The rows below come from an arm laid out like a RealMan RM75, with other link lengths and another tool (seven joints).
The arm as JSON. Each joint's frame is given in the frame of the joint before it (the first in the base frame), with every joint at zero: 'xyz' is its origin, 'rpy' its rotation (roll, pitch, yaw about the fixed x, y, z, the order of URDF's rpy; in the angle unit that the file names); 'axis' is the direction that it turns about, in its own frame. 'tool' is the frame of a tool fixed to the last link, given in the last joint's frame.
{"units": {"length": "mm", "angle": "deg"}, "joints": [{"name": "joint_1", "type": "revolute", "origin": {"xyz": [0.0, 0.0, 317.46], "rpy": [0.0, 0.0, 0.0]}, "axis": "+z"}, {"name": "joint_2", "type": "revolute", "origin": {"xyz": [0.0, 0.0, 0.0], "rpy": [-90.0, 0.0, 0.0]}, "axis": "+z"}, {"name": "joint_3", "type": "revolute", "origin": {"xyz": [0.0, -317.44, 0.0], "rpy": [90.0, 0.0, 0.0]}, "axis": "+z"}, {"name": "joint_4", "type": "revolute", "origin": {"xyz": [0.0, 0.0, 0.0], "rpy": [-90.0, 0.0, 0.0]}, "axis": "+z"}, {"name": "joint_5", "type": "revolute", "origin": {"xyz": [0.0, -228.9, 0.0], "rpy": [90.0, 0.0, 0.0]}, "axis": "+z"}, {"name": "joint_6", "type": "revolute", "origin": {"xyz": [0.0, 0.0, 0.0], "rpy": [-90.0, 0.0, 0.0]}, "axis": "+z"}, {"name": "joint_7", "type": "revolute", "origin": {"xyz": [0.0, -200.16, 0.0], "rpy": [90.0, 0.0, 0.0]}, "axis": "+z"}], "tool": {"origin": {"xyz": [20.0, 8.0, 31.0], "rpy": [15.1, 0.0, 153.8]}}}
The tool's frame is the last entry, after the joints.
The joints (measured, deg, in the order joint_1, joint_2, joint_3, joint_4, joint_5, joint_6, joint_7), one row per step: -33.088 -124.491 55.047 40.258 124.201 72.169 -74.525; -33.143 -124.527 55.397 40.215 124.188 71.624 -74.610; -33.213 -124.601 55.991 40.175 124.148 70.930 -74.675; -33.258 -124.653 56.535 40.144 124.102 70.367 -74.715; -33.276 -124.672 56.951 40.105 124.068 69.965 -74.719; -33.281 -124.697 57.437 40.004 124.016 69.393 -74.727; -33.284 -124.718 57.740 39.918 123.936 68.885 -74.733; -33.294 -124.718 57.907 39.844 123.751 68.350 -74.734; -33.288 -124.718 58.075 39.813 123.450 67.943 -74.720; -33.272 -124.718 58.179 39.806 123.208 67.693 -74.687; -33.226 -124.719 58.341 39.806 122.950 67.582 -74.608
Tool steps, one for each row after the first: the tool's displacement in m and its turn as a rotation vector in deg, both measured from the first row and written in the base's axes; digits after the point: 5 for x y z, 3 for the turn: -0.00023 0.00105 -0.00111 0.181 0.319 -0.022; -0.00013 0.00196 -0.00306 0.323 0.760 -0.185; -0.00009 0.00254 -0.00473 0.409 1.141 -0.356; -0.00029 0.00282 -0.00591 0.454 1.443 -0.494; -0.00089 0.00324 -0.00742 0.562 1.812 -0.577; -0.00141 0.00401 -0.00833 0.763 2.055 -0.573; -0.00176 0.00555 -0.00853 1.142 2.174 -0.487; -0.00151 0.00690 -0.00853 1.484 2.147 -0.434; -0.00123 0.00780 -0.00844 1.727 2.088 -0.410; -0.00080 0.00794 -0.00857 1.822 1.995 -0.464
